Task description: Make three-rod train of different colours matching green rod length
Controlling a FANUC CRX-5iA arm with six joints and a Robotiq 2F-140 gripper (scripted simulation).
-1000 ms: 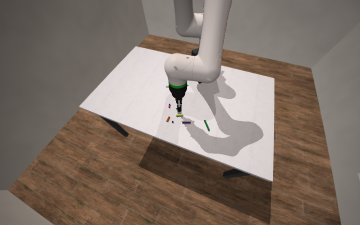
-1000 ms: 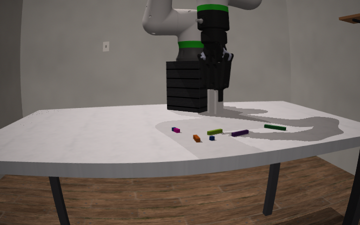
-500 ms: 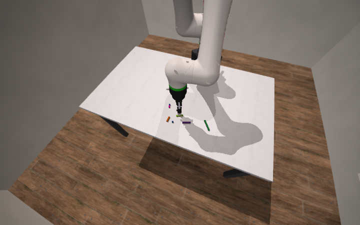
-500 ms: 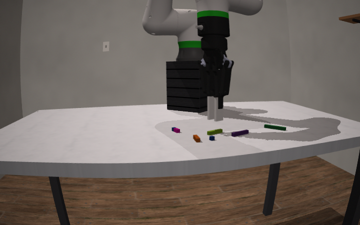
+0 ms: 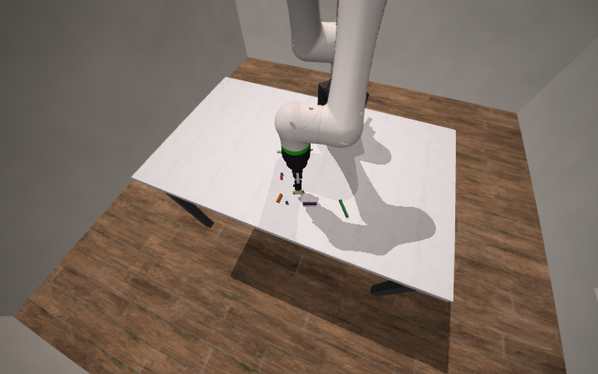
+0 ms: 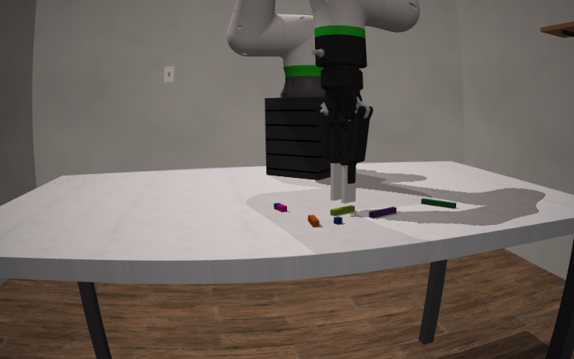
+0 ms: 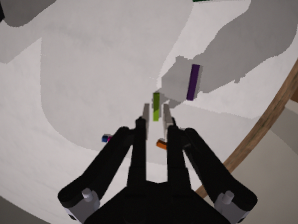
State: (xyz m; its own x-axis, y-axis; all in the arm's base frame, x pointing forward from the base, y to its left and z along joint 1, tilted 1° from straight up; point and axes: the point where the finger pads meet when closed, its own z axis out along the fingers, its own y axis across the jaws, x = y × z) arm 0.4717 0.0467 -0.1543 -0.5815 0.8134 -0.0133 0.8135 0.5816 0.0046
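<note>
Right now my hand is 50 mm above the lime rod. From my hand the other things lie so: magenta rod 30 mm behind, 110 mm to the right, 50 mm below; orange rod 70 mm ahead, 60 mm to the right, 50 mm below; purple rod 20 mm ahead, 70 mm to the left, 50 mm below.
</note>
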